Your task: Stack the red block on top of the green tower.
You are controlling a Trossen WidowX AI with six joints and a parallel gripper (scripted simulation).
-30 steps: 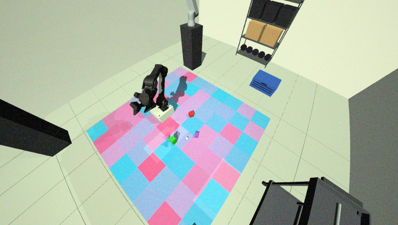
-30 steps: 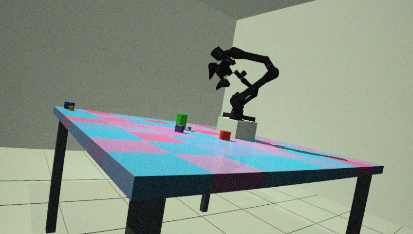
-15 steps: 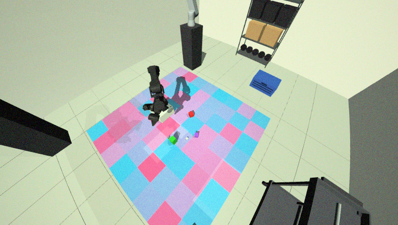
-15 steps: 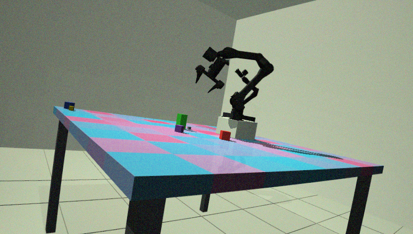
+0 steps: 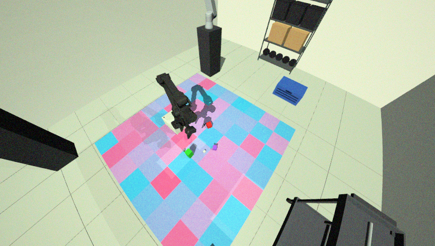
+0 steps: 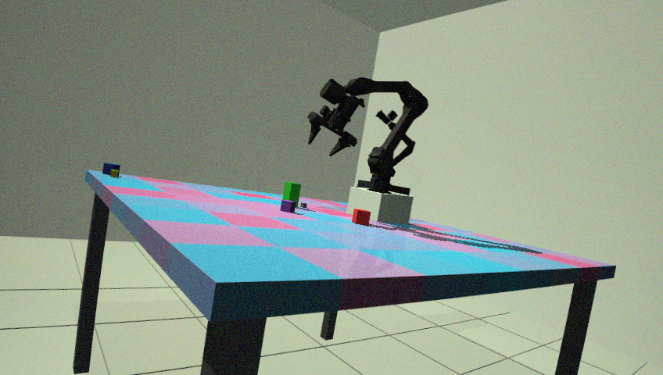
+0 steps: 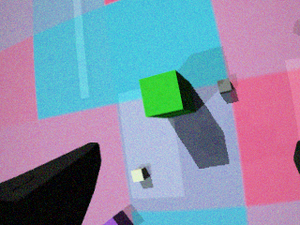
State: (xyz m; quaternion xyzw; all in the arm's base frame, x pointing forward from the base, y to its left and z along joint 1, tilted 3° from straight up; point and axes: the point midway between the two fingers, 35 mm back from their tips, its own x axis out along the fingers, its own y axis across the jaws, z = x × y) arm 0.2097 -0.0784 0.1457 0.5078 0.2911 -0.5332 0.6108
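My gripper tip is 3 cm past the red block, 25 cm to the right of it and 19 cm above it. The rest, counted from my gripper tip: purple block 16 cm ahead, 13 cm to the left, 19 cm below; then white piece 12 cm ahead, 5 cm to the left, 20 cm below.
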